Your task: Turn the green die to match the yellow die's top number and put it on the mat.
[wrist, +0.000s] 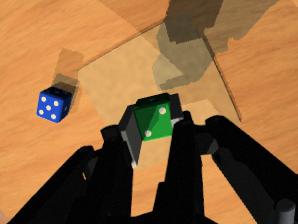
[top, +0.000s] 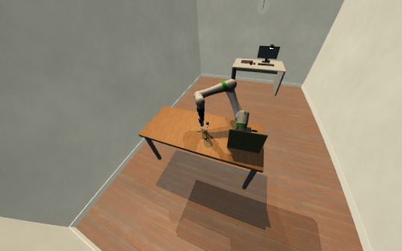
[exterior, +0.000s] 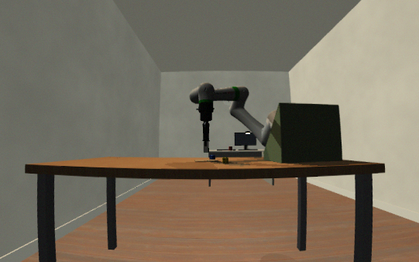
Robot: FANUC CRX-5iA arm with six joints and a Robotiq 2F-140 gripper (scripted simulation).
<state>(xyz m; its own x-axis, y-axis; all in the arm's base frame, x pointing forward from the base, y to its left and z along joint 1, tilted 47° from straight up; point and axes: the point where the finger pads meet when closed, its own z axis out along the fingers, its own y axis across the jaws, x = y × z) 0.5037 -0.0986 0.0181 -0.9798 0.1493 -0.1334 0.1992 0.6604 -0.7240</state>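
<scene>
Right now my hand is 90 mm above the pale mat. Also, from my hand: blue die (110 mm to the right, 70 mm below, 50 mm behind); yellow die (170 mm to the left, 90 mm behind, 70 mm below); green die (20 mm below).
</scene>
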